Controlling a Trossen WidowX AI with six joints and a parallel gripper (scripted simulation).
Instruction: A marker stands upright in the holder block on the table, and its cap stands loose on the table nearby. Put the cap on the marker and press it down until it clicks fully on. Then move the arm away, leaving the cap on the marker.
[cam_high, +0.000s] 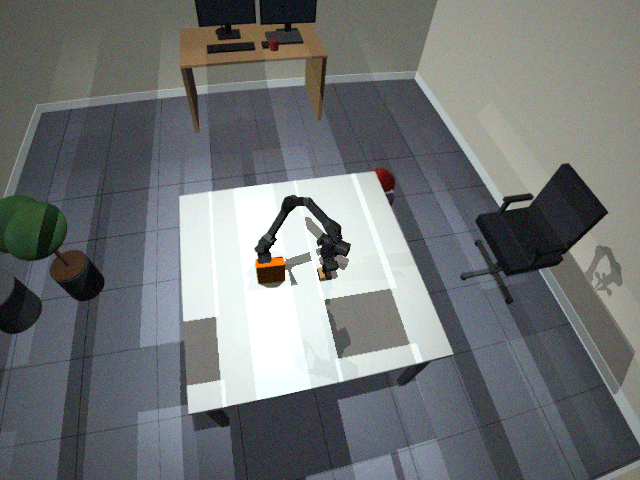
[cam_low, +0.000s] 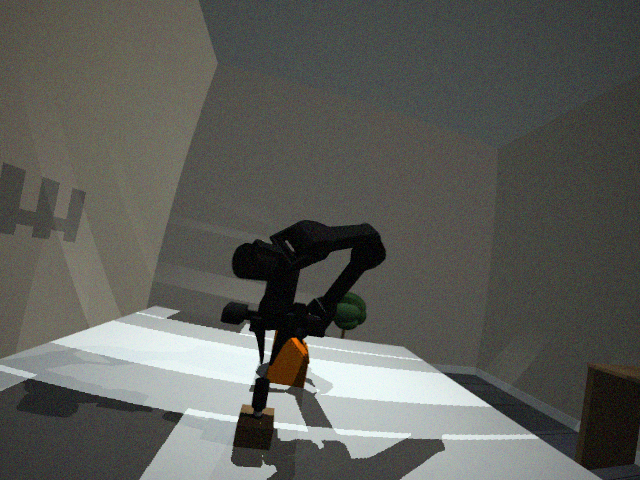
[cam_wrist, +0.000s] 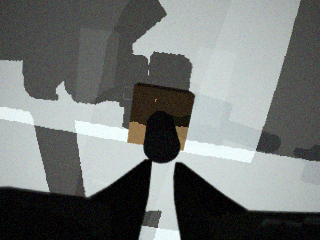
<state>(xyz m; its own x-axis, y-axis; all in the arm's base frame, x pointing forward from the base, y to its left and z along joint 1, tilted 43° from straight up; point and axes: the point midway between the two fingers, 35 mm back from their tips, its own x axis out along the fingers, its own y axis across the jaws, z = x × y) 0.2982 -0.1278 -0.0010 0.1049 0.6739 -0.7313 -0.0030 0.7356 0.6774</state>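
Right now the black cap is 60 mm below my gripper tip.
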